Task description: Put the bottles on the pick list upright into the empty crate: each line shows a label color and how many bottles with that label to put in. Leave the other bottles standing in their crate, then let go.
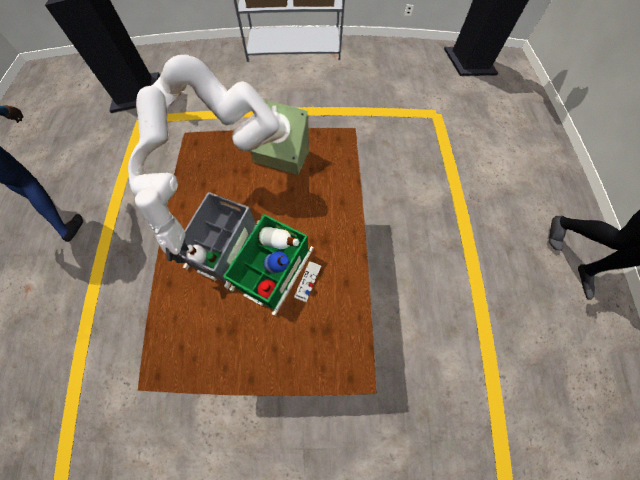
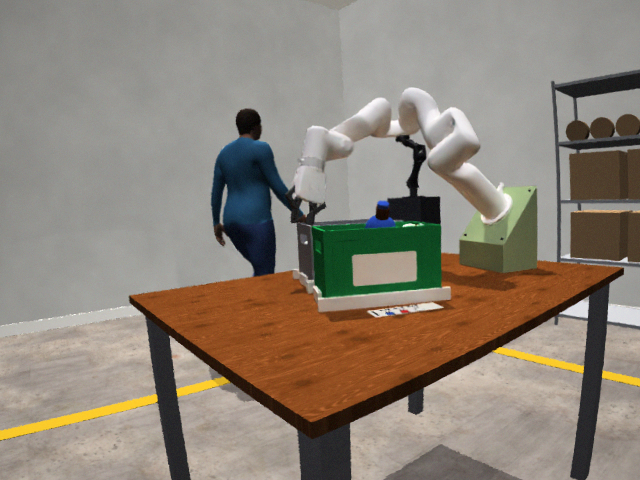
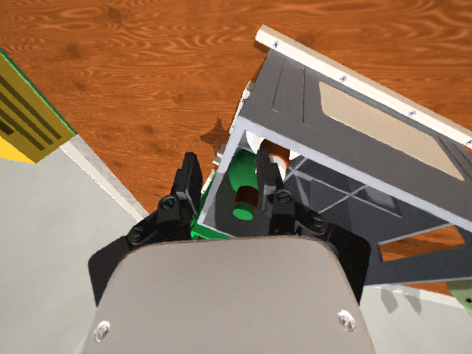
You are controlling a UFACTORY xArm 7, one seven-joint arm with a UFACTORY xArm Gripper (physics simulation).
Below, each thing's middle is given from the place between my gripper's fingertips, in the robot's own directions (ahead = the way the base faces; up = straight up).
I see the green bottle [image 3: 242, 177] 1 cm ahead of my hand, 10 cm to the left of it and 9 cm below it.
